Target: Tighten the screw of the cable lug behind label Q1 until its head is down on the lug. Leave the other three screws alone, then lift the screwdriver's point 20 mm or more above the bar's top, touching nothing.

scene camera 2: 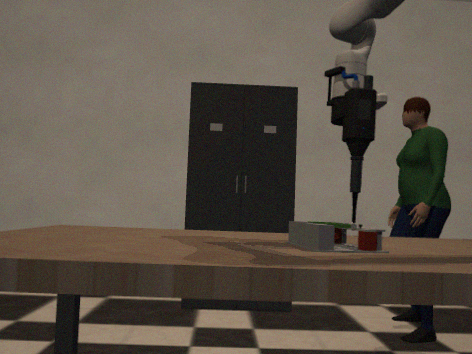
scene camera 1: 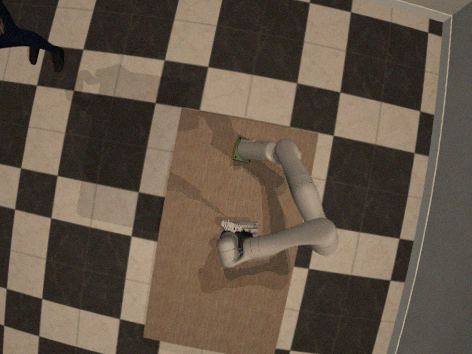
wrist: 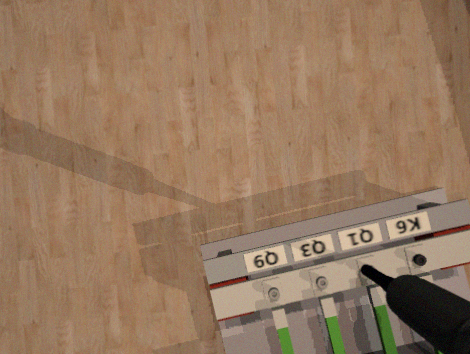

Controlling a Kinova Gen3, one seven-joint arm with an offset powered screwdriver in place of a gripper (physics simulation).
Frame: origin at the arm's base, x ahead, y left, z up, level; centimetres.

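Seen in the pictures: hand, its tool point: (scene camera 2: pixel 353 223) (scene camera 1: pixel 243 230) (wrist: pixel 365 269); arm's base, origin of its link: (scene camera 1: pixel 244 149).
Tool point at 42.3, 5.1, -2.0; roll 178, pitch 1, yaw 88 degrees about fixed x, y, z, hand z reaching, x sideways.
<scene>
Pixels of each thing's top centre, then the offset from my tool point to it, as dx, dy, dz. Level surfaces: height alone.
- label Q1, centre of its top: (wrist: pixel 360 236) -2.0, +0.1, -0.7
- Q9 screw, centre of its top: (wrist: pixel 274 294) +0.8, -6.0, +0.0
- Q3 screw, centre of its top: (wrist: pixel 322 283) +0.5, -2.8, +0.0
- K6 screw, centre of its top: (wrist: pixel 421 260) -0.1, +3.6, +0.0
- wooden table, height of its surface: dz -5.0
My gripper, a black powered screwdriver (scene camera 2: pixel 354 222) (wrist: pixel 366 269), points down at the bar. In the wrist view its tip covers the screw place of the lug behind label Q1 (wrist: pixel 360 236). That screw's head is hidden, so I cannot tell whether it is down on the lug or whether the tip touches it. The pale bar (wrist: pixel 239 302) (scene camera 2: pixel 373 230) runs behind the labels. The Q9 screw (wrist: pixel 273 294) and Q3 screw (wrist: pixel 321 282) show round grey heads. The K6 screw (wrist: pixel 419 260) has a dark head. Below the bar lies the green cable of Q1 (wrist: pixel 386 327).
A grey housing (scene camera 2: pixel 311 236) (wrist: pixel 220 270) stands in front of the bar, with red blocks (scene camera 2: pixel 368 240) under the bar. The arm's base stands on a green plate (scene camera 1: pixel 242 159) on the wooden table (scene camera 1: pixel 200 310) (scene camera 2: pixel 125 245). A person in green (scene camera 2: pixel 423 160) stands behind the table.
</scene>
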